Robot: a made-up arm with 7 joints. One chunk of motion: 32 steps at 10 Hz.
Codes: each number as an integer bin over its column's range. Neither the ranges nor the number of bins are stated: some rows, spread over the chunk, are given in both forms.
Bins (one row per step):
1: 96 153 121 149 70 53 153
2: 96 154 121 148 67 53 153
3: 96 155 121 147 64 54 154
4: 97 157 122 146 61 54 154
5: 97 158 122 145 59 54 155
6: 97 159 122 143 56 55 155
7: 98 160 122 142 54 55 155
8: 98 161 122 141 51 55 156
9: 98 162 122 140 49 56 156
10: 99 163 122 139 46 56 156
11: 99 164 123 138 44 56 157
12: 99 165 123 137 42 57 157
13: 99 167 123 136 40 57 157
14: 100 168 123 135 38 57 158
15: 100 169 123 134 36 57 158
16: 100 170 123 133 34 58 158
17: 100 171 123 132 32 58 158
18: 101 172 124 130 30 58 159
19: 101 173 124 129 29 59 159
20: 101 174 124 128 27 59 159
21: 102 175 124 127 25 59 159
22: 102 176 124 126 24 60 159
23: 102 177 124 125 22 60 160
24: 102 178 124 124 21 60 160
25: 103 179 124 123 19 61 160
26: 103 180 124 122 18 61 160
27: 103 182 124 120 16 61 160
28: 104 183 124 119 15 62 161
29: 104 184 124 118 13 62 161
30: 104 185 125 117 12 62 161
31: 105 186 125 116 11 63 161
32: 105 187 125 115 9 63 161
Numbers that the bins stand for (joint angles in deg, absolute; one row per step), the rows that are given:
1: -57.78 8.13 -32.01 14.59 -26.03 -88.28 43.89
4: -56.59 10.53 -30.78 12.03 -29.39 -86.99 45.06
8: -55.40 12.93 -30.78 7.78 -33.12 -85.69 47.40
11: -54.22 14.73 -29.56 5.22 -35.73 -84.40 48.57
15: -53.03 17.73 -29.56 1.82 -38.71 -83.10 49.75
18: -51.84 19.53 -28.34 -1.59 -40.95 -81.80 50.92
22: -50.65 21.93 -28.34 -5.00 -43.19 -79.21 50.92
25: -49.46 23.73 -28.34 -7.55 -45.05 -77.91 52.09
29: -48.27 26.73 -28.34 -11.81 -47.29 -76.62 53.26
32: -47.08 28.53 -27.12 -14.37 -48.78 -75.32 53.26
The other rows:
2: -57.78 8.73 -32.01 13.74 -27.15 -88.28 43.89
3: -57.78 9.33 -32.01 12.89 -28.27 -86.99 45.06
5: -56.59 11.13 -30.78 11.18 -30.13 -86.99 46.23
6: -56.59 11.73 -30.78 9.48 -31.25 -85.69 46.23
7: -55.40 12.33 -30.78 8.63 -32.00 -85.69 46.23
9: -55.40 13.53 -30.78 6.93 -33.86 -84.40 47.40
10: -54.22 14.13 -30.78 6.07 -34.98 -84.40 47.40
12: -54.22 15.33 -29.56 4.37 -36.47 -83.10 48.57
13: -54.22 16.53 -29.56 3.52 -37.22 -83.10 48.57
14: -53.03 17.13 -29.56 2.67 -37.97 -83.10 49.75
16: -53.03 18.33 -29.56 0.96 -39.46 -81.80 49.75
17: -53.03 18.93 -29.56 0.11 -40.20 -81.80 49.75
19: -51.84 20.13 -28.34 -2.44 -41.32 -80.51 50.92
20: -51.84 20.73 -28.34 -3.29 -42.07 -80.51 50.92
21: -50.65 21.33 -28.34 -4.15 -42.81 -80.51 50.92
23: -50.65 22.53 -28.34 -5.85 -43.93 -79.21 52.09
24: -50.65 23.13 -28.34 -6.70 -44.31 -79.21 52.09
26: -49.46 24.33 -28.34 -8.40 -45.43 -77.91 52.09
27: -49.46 25.53 -28.34 -10.11 -46.17 -77.91 52.09
28: -48.27 26.13 -28.34 -10.96 -46.54 -76.62 53.26
30: -48.27 27.33 -27.12 -12.66 -47.66 -76.62 53.26
31: -47.08 27.93 -27.12 -13.51 -48.04 -75.32 53.26

